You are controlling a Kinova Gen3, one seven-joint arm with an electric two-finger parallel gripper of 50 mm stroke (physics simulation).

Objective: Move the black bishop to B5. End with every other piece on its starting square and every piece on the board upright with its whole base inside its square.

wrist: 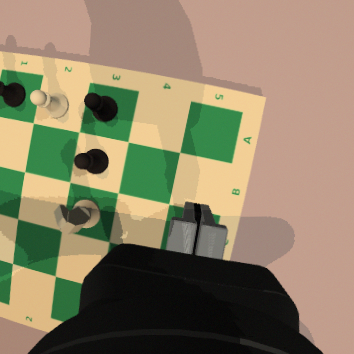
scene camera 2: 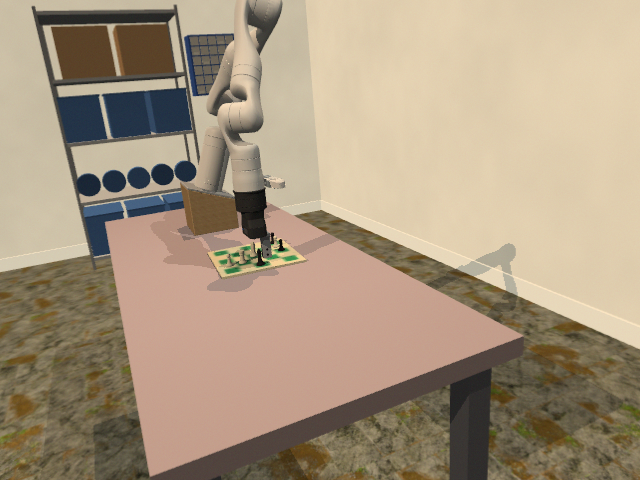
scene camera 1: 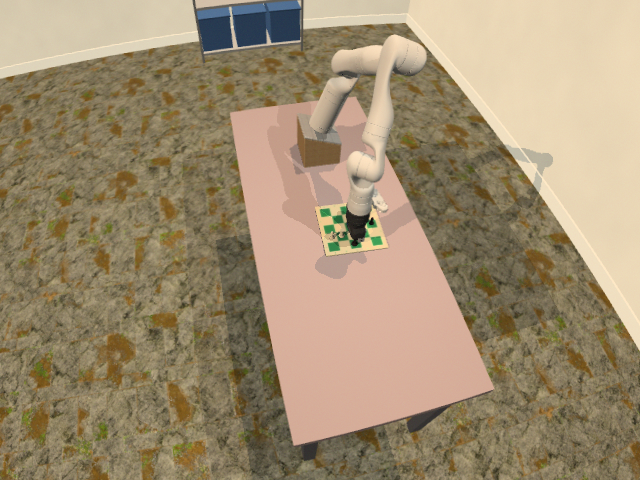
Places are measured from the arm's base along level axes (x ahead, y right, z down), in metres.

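Where they show: gripper, fingertip midpoint: (wrist: 194, 218) (scene camera 2: 267, 257) (scene camera 1: 360, 240); arm's base at its link origin: (scene camera 2: 208, 188) (scene camera 1: 319, 126).
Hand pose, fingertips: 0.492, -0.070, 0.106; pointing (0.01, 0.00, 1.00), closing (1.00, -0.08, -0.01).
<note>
Things, the pixels of their centre, and the offset from my fingertips, as dx, dy, dz. "spot": a spot on its surface instead.
- black bishop at the middle of its body: (scene camera 2: 259, 256) (scene camera 1: 355, 240) +0.000, +0.019, -0.006
- Square B5 at a spot on its surface: (wrist: 206, 182) spot: +0.003, -0.025, +0.016
- chessboard at the middle of its body: (wrist: 90, 211) (scene camera 2: 254, 256) (scene camera 1: 350, 226) -0.076, +0.018, +0.019
- A3 at the middle of its body: (wrist: 97, 104) -0.082, -0.059, +0.000
- B3 at the middle of its body: (wrist: 87, 160) -0.079, -0.020, +0.000
- white pawn at the middle of its body: (wrist: 46, 100) -0.119, -0.054, +0.000
- white piece at the middle of its body: (wrist: 74, 217) -0.078, +0.019, -0.004
- black piece at a spot on its surface: (wrist: 14, 94) spot: -0.151, -0.055, +0.009
The black bishop (scene camera 1: 355, 242) (scene camera 2: 260, 257) stands upright at C5, near the board's front edge; in the wrist view it is hidden under the hand and fingers. My gripper (scene camera 1: 360, 238) (scene camera 2: 266, 255) (wrist: 194, 218) is low over C5 with its fingertips together, close beside the bishop; no piece shows between them. Square B5 (wrist: 206, 182) is a cream square beside C5, with no piece on it. The chessboard (scene camera 1: 379, 246) (scene camera 2: 298, 260) (wrist: 142, 82) lies flat on the table.
In the wrist view, black pieces stand on A3 (wrist: 103, 108) and B3 (wrist: 96, 161), a white pawn (wrist: 56, 104) on A2, and a white piece (wrist: 89, 212) on C3. A black piece (wrist: 14, 94) stands on A1. More white pieces (scene camera 1: 331, 236) (scene camera 2: 242, 256) stand on the board's left.
</note>
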